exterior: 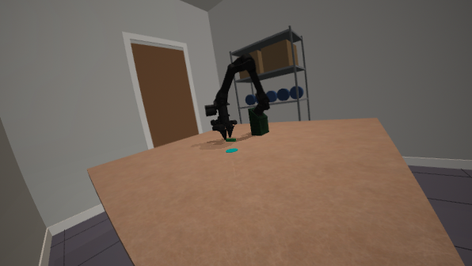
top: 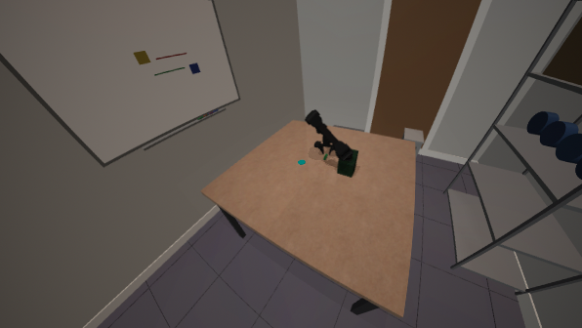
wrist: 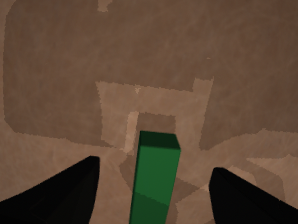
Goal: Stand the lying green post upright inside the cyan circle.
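My gripper tip is now 140 mm short of the cyan circle, 160 mm to the right of it and 20 mm above it. The rest, counted from my gripper tip: green post (20 mm to the left, 10 mm below).
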